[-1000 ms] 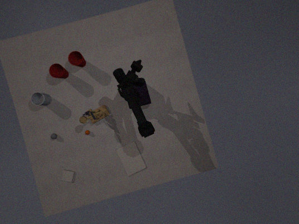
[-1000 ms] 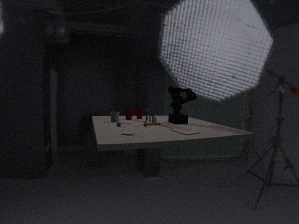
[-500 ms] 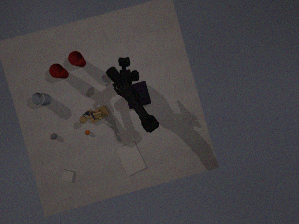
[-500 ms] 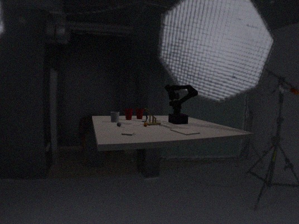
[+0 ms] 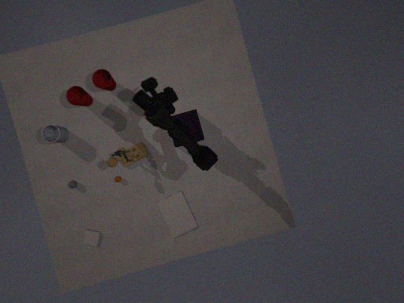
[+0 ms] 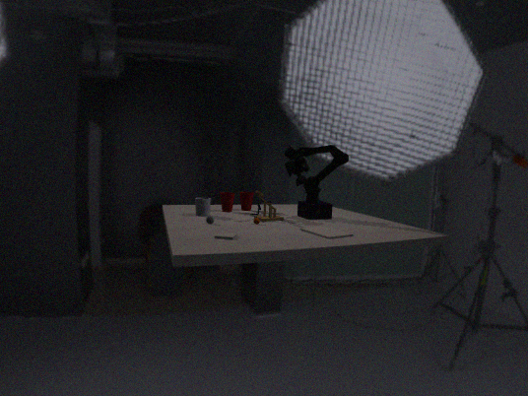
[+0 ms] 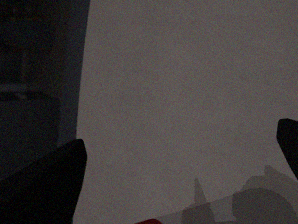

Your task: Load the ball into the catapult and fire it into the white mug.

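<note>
Now: gripper tip 280 mm short of the wooden catapult, 260 mm to the right of it and 130 mm above it. From my gripper tip the other things lie so: orange ball 350 mm ahead, 370 mm to the left, 190 mm below; then white mug 590 mm ahead, 70 mm to the left, 180 mm below; then flat white slab 90 mm ahead, 630 mm to the left, 200 mm below.
</note>
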